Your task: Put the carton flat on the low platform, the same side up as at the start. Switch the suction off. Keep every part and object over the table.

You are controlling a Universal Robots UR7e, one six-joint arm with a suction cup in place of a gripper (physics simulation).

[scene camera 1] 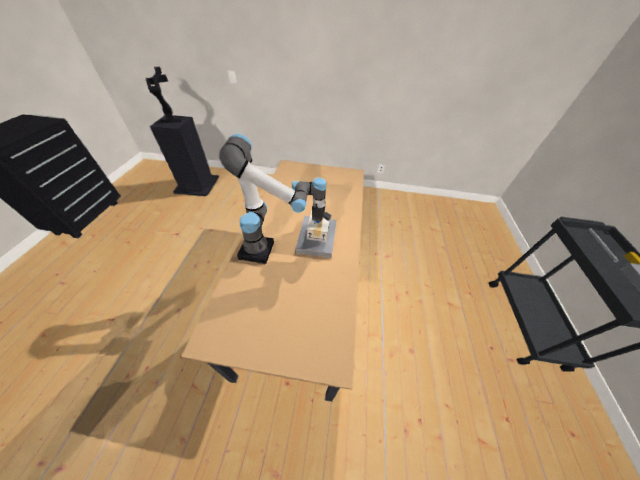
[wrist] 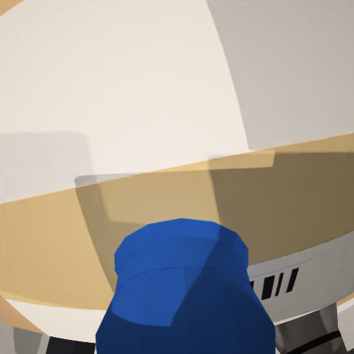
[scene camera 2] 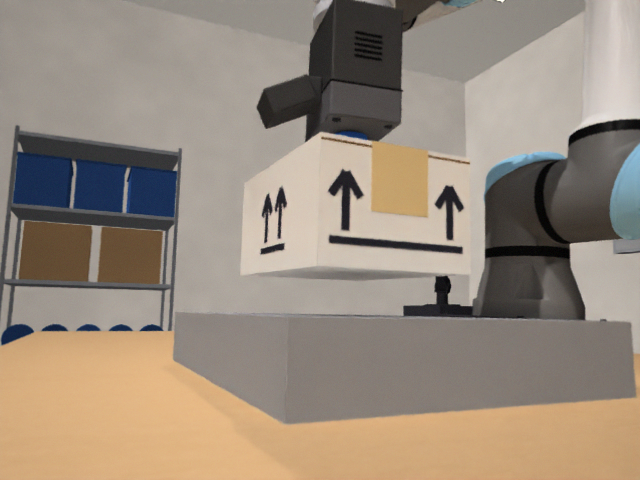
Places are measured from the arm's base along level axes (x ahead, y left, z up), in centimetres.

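Pixels of known places: hand at its tool point: point(scene camera 1: 318, 222); arm's base at its link origin: point(scene camera 1: 255, 245) point(scene camera 2: 526, 317).
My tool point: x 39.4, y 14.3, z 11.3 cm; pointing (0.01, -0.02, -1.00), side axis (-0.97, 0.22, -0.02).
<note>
Ahead of a thing's pixels: the offset from my tool point to its top centre. Level surfaces: height alone.
The white carton {dy -0.1, dx +0.5, dz +1.5 cm} point(scene camera 1: 316, 234) point(scene camera 2: 281, 222) point(wrist: 125, 90) has a tan tape strip and black arrows that point up. It hangs level above the low grey platform {dy +0.7, dx -0.1, dz -11.2 cm} point(scene camera 1: 314, 253) point(scene camera 2: 454, 361), with a gap between its underside and the platform's top in scene camera 2. My gripper, a blue suction cup point(scene camera 1: 317, 221) point(scene camera 2: 352, 135) point(wrist: 181, 245), is on the carton's top face and holds it. In the wrist view the cup meets the tape strip, and a barcode shows beside it. The contact under the cup is hidden.
The platform stands on the long wooden table {dz -16.0 cm} point(scene camera 1: 294, 320) point(scene camera 2: 93, 403), beside the arm's base point(scene camera 1: 255, 248) point(scene camera 2: 529, 289). A shelf rack point(scene camera 2: 93, 211) with blue and brown boxes stands beyond the table. A black cart point(scene camera 1: 535, 304) stands on the floor at the right.
</note>
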